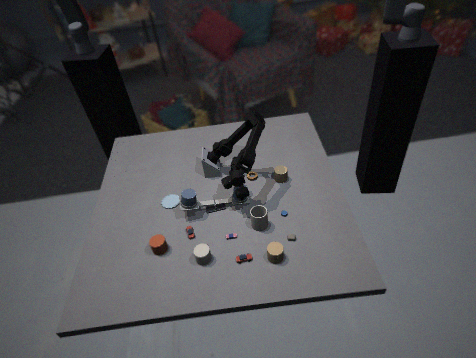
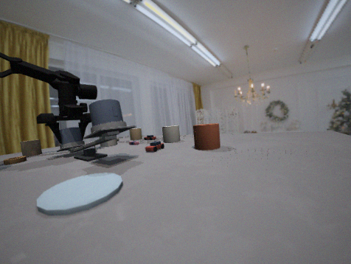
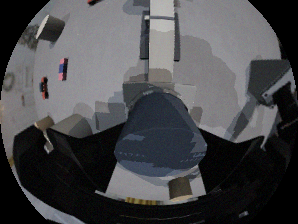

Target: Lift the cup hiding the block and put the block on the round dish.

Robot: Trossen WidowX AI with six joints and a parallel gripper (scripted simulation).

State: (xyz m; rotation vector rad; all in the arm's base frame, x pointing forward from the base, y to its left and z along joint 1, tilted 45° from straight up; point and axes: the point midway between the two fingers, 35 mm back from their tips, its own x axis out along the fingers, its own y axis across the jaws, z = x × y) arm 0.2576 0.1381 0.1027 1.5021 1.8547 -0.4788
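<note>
My gripper tip is 13 cm to the left of the small balance, 4 cm short of it and 1 cm above it. Also, from my gripper tip: block right at my gripper tip; then pale blue round dish 38 cm to the right, 4 cm below, 1 cm behind; then blue cup 26 cm to the right, 8 cm ahead, 6 cm above.
</note>
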